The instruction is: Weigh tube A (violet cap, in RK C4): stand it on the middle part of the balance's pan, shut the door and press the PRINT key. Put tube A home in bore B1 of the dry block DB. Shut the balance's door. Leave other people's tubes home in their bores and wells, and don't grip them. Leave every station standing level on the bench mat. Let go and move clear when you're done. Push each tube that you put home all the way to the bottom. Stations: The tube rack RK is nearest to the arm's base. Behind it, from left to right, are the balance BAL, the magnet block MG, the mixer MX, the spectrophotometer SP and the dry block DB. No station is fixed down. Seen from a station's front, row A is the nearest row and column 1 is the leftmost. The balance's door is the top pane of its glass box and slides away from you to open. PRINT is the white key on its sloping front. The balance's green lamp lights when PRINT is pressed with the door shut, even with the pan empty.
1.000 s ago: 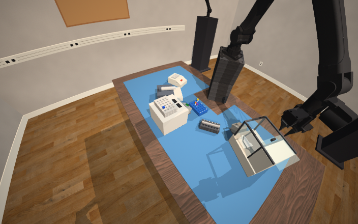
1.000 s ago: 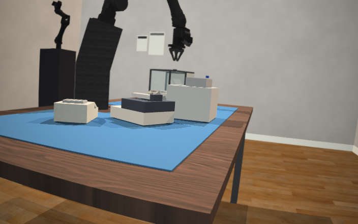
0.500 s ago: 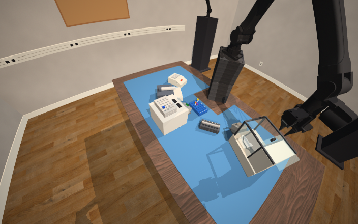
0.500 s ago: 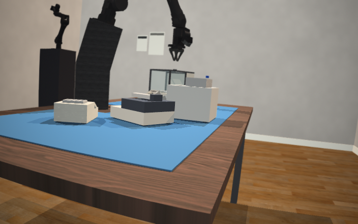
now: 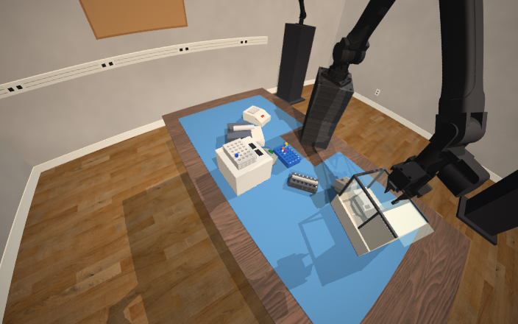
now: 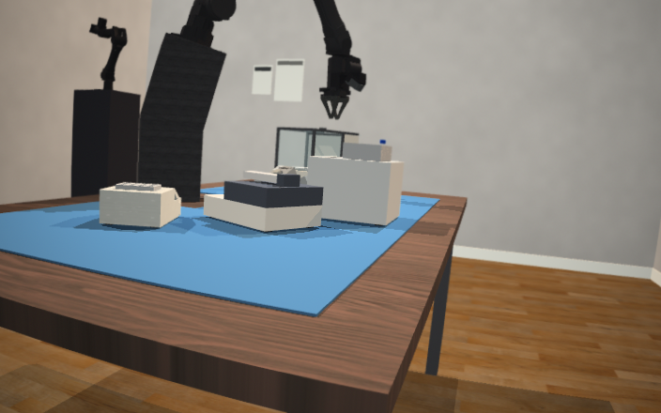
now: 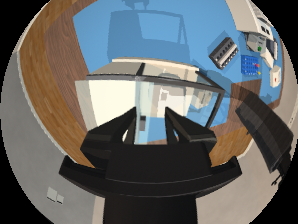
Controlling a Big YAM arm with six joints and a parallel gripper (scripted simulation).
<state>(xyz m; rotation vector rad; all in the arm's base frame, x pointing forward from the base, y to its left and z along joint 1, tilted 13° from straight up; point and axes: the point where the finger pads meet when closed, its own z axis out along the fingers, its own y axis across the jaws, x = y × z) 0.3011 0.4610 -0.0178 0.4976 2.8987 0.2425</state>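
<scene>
Now: the blue rack RK 5 cm behind my hand, 46 cm to the right of it and 24 cm below it. Round my hand: balance door (3 cm behind, 6 cm to the left, 5 cm below); then round white print key (13 cm behind, 16 cm to the right, 19 cm below); then dark magnet block (1 cm ahead, 28 cm to the right, 24 cm below).
</scene>
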